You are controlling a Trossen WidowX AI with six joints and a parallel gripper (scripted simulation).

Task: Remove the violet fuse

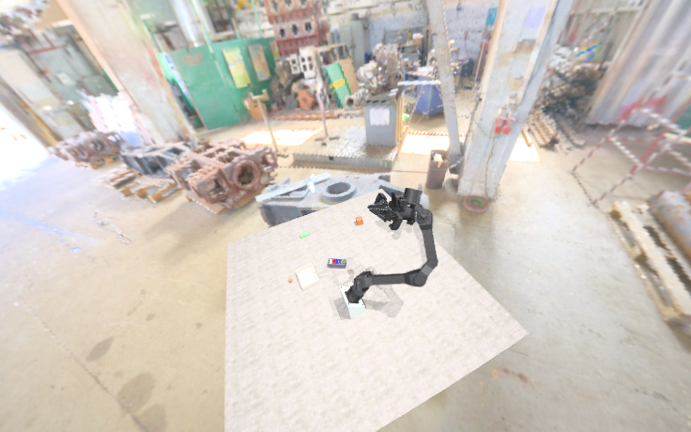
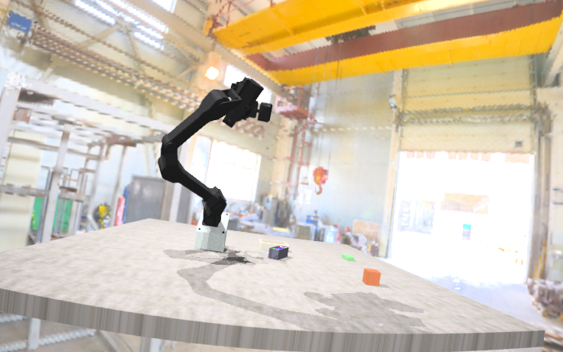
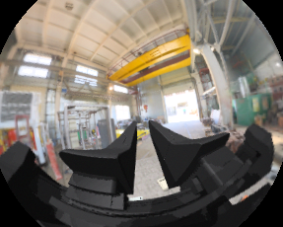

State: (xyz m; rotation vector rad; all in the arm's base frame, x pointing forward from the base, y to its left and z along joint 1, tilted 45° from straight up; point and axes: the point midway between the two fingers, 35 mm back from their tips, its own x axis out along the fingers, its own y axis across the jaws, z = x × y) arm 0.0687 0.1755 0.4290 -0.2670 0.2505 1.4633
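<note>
Right now the violet fuse is 530 mm below my gripper tip, 200 mm ahead of it and 130 mm to the left of it. From my gripper tip the other things lie so: orange cube 530 mm below, 480 mm ahead, 130 mm to the right; tray 550 mm below, 330 mm to the left, 200 mm ahead; green block 550 mm ahead, 540 mm below, 270 mm to the left.
</note>
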